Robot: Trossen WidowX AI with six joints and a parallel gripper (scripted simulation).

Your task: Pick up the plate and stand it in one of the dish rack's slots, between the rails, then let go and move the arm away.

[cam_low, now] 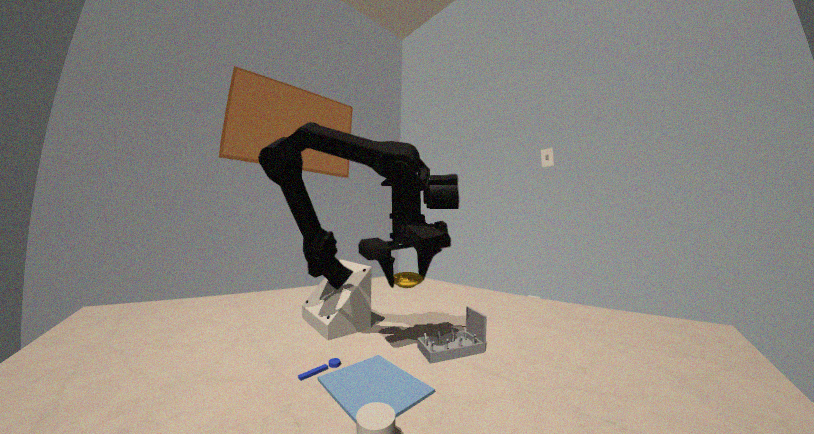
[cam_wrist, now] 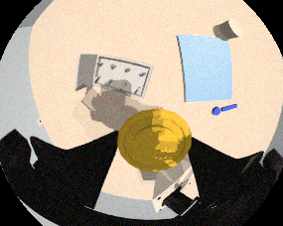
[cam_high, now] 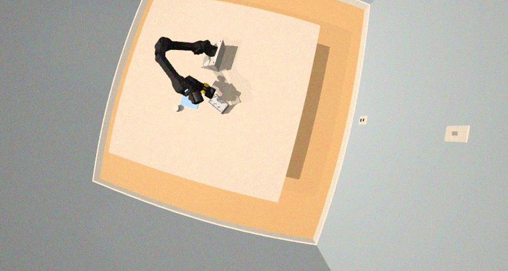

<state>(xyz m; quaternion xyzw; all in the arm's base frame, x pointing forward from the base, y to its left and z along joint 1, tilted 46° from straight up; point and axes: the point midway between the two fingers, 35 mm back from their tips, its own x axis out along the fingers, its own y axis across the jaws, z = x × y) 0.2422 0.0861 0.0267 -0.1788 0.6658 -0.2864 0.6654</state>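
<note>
My gripper tip is 13 cm above the grey dish rack, 8 cm to the right of it and 5 cm short of it. From my gripper tip the other things lie so: yellow plate (1 cm above); blue spoon (17 cm to the right, 15 cm below, 3 cm behind); white cup (18 cm to the right, 17 cm ahead, 12 cm below).
</note>
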